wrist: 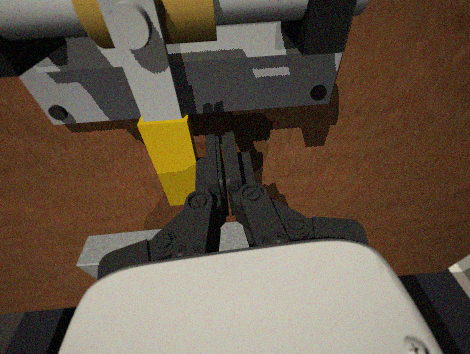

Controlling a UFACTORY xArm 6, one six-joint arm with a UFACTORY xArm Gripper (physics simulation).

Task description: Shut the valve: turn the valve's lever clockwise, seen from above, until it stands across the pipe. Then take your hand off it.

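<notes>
The valve's lever (159,97) is a light grey bar with a yellow end grip (172,150). It runs from its round pivot at the top left down toward the gripper, nearly square across the pipe (262,10) with a slight slant. The orange-yellow valve body (192,20) sits on the pipe behind the lever. My gripper (222,151) is shut with nothing between its fingers. The fingers are immediately right of the yellow grip, and the left finger overlaps its right edge in view; I cannot tell whether they touch.
The grey base plate (300,75) with dark bolt holes lies under the pipe. A black pipe support (327,27) stands at its right. A light grey bar (117,245) lies on the brown wooden table (400,150), partly hidden behind the gripper. A pale edge (461,270) shows at far right.
</notes>
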